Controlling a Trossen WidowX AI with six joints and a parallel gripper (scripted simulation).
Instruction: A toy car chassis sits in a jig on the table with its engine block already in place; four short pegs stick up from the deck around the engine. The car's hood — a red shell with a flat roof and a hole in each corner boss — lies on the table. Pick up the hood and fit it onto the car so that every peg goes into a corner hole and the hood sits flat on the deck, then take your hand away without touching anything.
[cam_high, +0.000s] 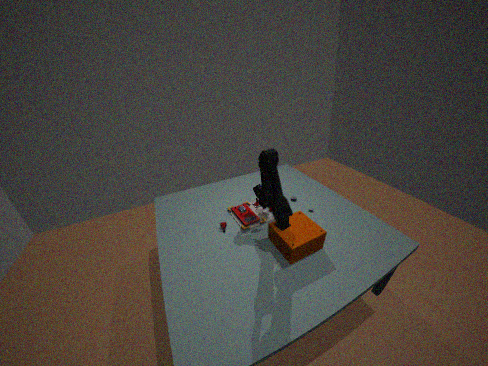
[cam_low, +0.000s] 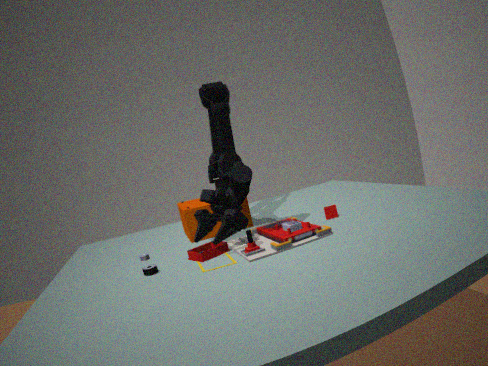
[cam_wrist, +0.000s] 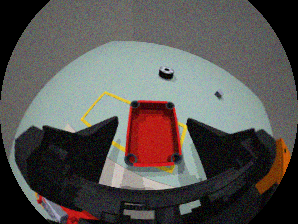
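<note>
The red hood lies 30 mm below my gripper tip and 10 mm to the left of it.
</note>
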